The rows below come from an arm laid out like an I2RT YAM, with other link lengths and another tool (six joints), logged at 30 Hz.
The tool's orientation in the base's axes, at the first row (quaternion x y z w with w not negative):
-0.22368 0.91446 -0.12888 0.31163
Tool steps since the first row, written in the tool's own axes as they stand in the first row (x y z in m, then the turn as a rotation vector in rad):
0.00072 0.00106 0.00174 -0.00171 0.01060 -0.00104
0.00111 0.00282 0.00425 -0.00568 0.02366 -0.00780
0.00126 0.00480 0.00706 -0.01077 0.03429 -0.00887
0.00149 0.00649 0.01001 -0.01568 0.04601 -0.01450
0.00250 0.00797 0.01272 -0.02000 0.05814 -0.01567
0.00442 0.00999 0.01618 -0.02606 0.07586 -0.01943
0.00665 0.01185 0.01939 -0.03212 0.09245 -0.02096
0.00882 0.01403 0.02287 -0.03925 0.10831 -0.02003
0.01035 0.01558 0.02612 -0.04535 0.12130 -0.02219
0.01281 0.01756 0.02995 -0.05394 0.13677 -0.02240
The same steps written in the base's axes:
0.00024 0.00040 -0.00211 -0.00293 0.01012 -0.00230
0.00096 0.00149 -0.00491 -0.00867 0.02404 0.00006
0.00196 0.00286 -0.00790 -0.00924 0.03584 -0.00049
0.00310 0.00393 -0.01093 -0.01316 0.04895 0.00198
0.00360 0.00446 -0.01410 -0.01484 0.06169 0.00054
0.00375 0.00494 -0.01851 -0.01874 0.08037 -0.00010
0.00358 0.00515 -0.02283 -0.02088 0.09787 -0.00203
0.00352 0.00564 -0.02745 -0.02048 0.11501 -0.00505
0.00397 0.00592 -0.03133 -0.02180 0.12946 -0.00513
0.00398 0.00607 -0.03629 -0.02096 0.14710 -0.00637

